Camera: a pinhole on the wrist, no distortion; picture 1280 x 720 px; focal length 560.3 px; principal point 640.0 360.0 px. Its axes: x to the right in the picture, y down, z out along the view. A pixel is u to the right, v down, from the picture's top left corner.
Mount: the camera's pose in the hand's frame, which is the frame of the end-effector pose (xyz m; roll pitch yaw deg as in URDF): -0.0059 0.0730 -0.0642 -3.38 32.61 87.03
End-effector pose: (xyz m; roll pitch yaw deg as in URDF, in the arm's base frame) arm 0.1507 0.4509 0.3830 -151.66 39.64 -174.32
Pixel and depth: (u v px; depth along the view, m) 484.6 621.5 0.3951
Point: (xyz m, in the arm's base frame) 0.5444 0.5135 0.2272
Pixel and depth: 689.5 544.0 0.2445
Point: 0.3461 0.6092 0.2747
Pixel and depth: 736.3 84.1 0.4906
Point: 0.2565 0.6687 -0.1210
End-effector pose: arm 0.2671 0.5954 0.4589 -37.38 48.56 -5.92
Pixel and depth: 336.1 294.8 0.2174
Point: 0.3585 0.7704 0.5133
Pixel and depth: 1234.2 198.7 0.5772
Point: 0.1111 1.3885 0.0245
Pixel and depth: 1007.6 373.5 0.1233
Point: 0.1813 0.7677 0.3801
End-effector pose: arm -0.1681 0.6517 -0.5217 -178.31 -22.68 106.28
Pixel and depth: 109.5 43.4 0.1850
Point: -0.1937 0.8030 -0.6656
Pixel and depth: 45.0 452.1 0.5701
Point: -0.3523 0.7542 -1.2532
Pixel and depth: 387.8 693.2 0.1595
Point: -0.0579 0.6223 -0.6622
